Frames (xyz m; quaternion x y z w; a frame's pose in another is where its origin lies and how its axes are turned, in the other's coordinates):
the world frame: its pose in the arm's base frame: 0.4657 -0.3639 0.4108 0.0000 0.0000 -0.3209 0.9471
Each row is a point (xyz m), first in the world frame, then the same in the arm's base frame.
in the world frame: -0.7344 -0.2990 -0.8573
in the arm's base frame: -0.2992 -0.1549 -0.4465
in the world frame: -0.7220 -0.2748 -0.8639
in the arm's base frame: -0.2746 -0.1432 -0.4531
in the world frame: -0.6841 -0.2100 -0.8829
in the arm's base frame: -0.2052 -0.1148 -0.4721
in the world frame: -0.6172 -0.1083 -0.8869
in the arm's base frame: -0.0902 -0.0747 -0.4761
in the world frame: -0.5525 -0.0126 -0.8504
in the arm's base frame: 0.0193 -0.0381 -0.4396
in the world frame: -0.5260 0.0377 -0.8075
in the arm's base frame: 0.0710 -0.0142 -0.3967
